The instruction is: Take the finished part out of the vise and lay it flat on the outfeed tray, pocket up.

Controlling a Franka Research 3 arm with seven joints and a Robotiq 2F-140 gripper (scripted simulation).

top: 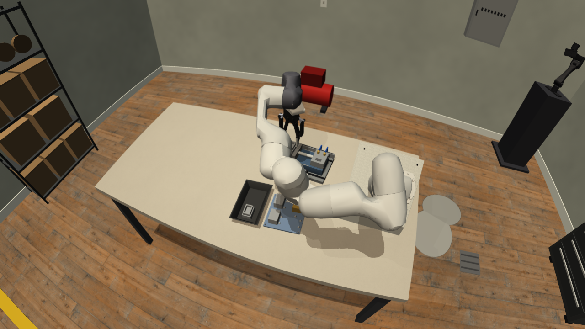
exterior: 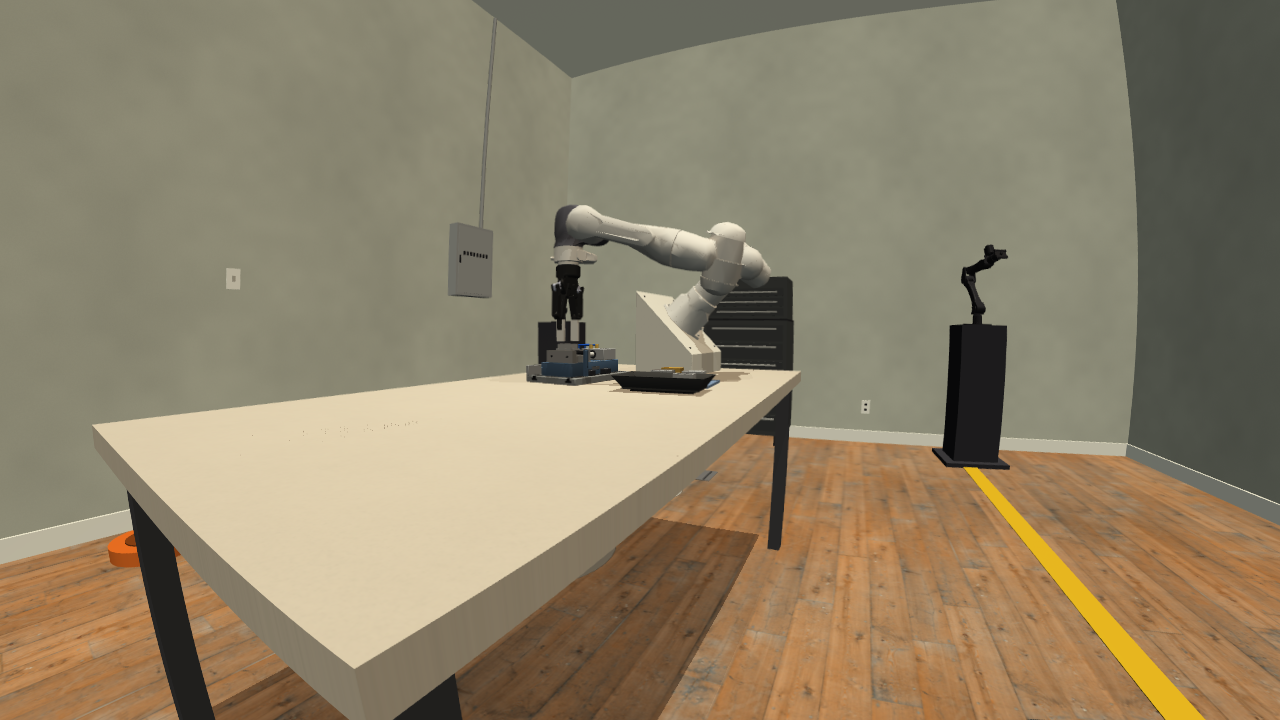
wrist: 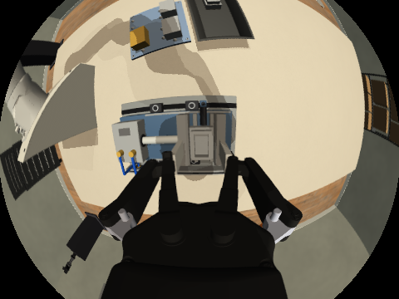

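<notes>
The blue vise lies 60 mm behind my hand, 10 mm to the left of it and 110 mm below it. Also, from my hand: grey actuator box 160 mm behind, 30 mm to the left, 80 mm below; blue fixture plate 70 mm behind, 340 mm to the left, 150 mm below; orange block 120 mm behind, 300 mm to the left, 130 mm below.
</notes>
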